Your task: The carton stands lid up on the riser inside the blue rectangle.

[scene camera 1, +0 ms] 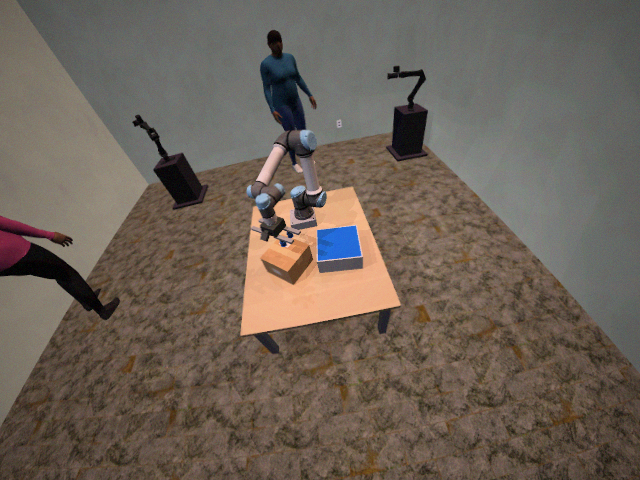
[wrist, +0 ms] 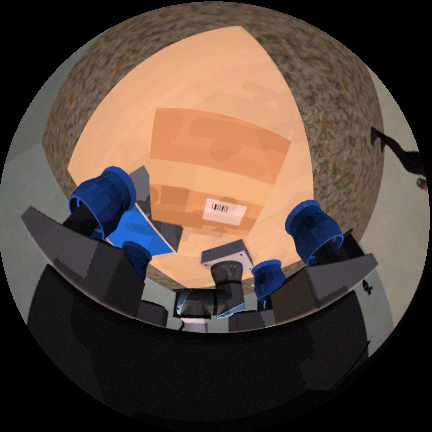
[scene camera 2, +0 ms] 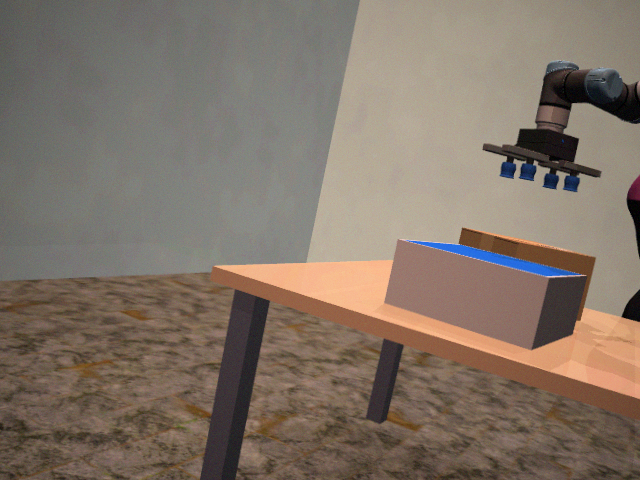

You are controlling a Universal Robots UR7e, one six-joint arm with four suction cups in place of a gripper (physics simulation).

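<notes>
The brown carton (scene camera 1: pixel 287 261) (scene camera 2: pixel 528 251) (wrist: pixel 212 145) stands on the table beside the riser. A paler tape band and a barcode label (wrist: pixel 225 211) show on its upper face in the wrist view. The grey riser (scene camera 1: pixel 339 264) (scene camera 2: pixel 465 294) (wrist: pixel 141 181) bears the blue rectangle (scene camera 1: pixel 338 242) (scene camera 2: pixel 496 257) (wrist: pixel 136 229) with a pale border on its top, with no carton on it. My gripper (scene camera 1: pixel 285 239) (scene camera 2: pixel 539 176) (wrist: pixel 205 240) is open, its four blue cups off the carton and above it, with a gap. The carton's lower part is partly hidden behind the riser in scene camera 2.
The wooden table (scene camera 1: pixel 320 299) (scene camera 2: pixel 320 289) (wrist: pixel 235 60) carries the arm's base (scene camera 1: pixel 303 219) (wrist: pixel 227 254) behind the carton. A person in teal (scene camera 1: pixel 281 77) stands behind the table; one in pink (scene camera 1: pixel 12 250) is at the left. Two dark pedestals (scene camera 1: pixel 178 178) (scene camera 1: pixel 409 129) with small arms stand near the walls.
</notes>
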